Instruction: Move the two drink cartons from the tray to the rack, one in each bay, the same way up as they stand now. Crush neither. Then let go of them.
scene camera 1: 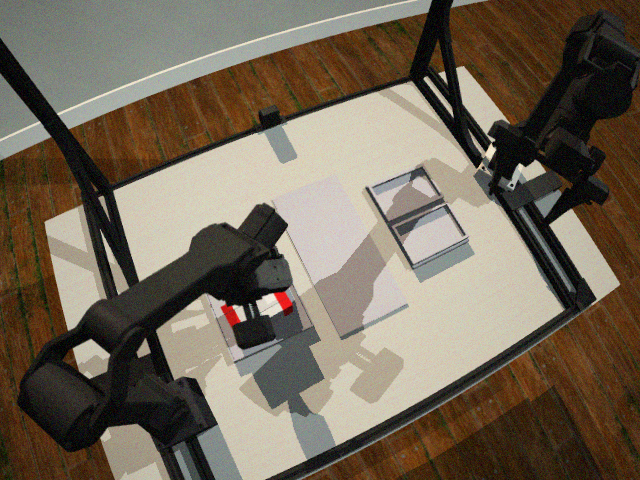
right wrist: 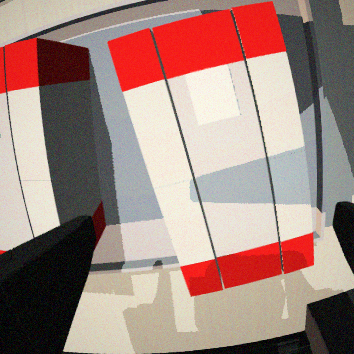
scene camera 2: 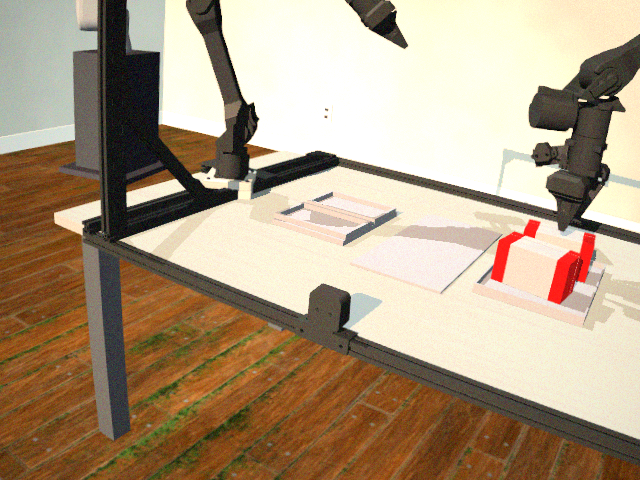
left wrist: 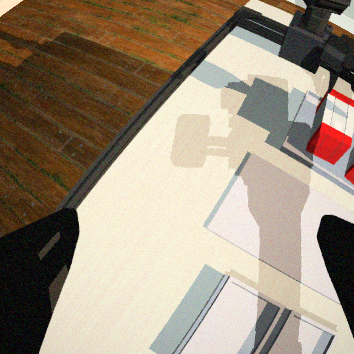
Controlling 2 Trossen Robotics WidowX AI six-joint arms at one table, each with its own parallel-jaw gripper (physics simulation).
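Places are measured from the left arm's base along level axes (x back, y right, z up), in millimetres.
Pixels of known places: left gripper, fingertip midpoint: (scene camera 1: 515, 211) (scene camera 2: 403, 46) (left wrist: 203, 225); right gripper, fingertip midpoint: (scene camera 1: 247, 302) (right wrist: 218, 222) (scene camera 2: 569, 224) (left wrist: 349, 106); left arm's base at its link origin: (scene camera 2: 230, 175); right arm's base at its link origin: (scene camera 1: 170, 413) (left wrist: 312, 25).
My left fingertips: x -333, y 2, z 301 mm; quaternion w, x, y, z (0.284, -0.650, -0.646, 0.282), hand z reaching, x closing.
Ahead of a thing's pixels: the offset from my left fingertips to its middle. "spot": to the spot under its first point.
Two white drink cartons with red ends sit side by side in the shallow tray @[dx -248, dy +336, dz -329 mm] (scene camera 1: 236, 355) (scene camera 2: 532, 304). One carton @[dx -279, dy +287, dz -297 mm] (scene camera 1: 283, 303) (scene camera 2: 586, 258) (right wrist: 220, 150) is below my right gripper (scene camera 1: 253, 311) (scene camera 2: 569, 222) (right wrist: 218, 222), which is open, its fingers toward either side of it. The other carton @[dx -213, dy +371, dz -297 mm] (scene camera 2: 535, 266) (right wrist: 20, 150) is at the left in the right wrist view and hidden by the arm in scene camera 1. The two-bay rack @[dx +103, dy +123, dz -327 mm] (scene camera 1: 429, 210) (scene camera 2: 310, 230) (left wrist: 201, 315) has both bays empty. My left gripper (scene camera 2: 403, 43) (left wrist: 203, 225) is open and empty, high above the table.
A thin flat pale panel (scene camera 1: 320, 227) (scene camera 2: 423, 253) (left wrist: 225, 215) lies between tray and rack. A black frame with upright posts edges the table. A small black block @[spot: dx +108, dy +539, dz -289 mm] (scene camera 1: 268, 116) (scene camera 2: 329, 310) stands on the frame. The right arm reaches over the tray.
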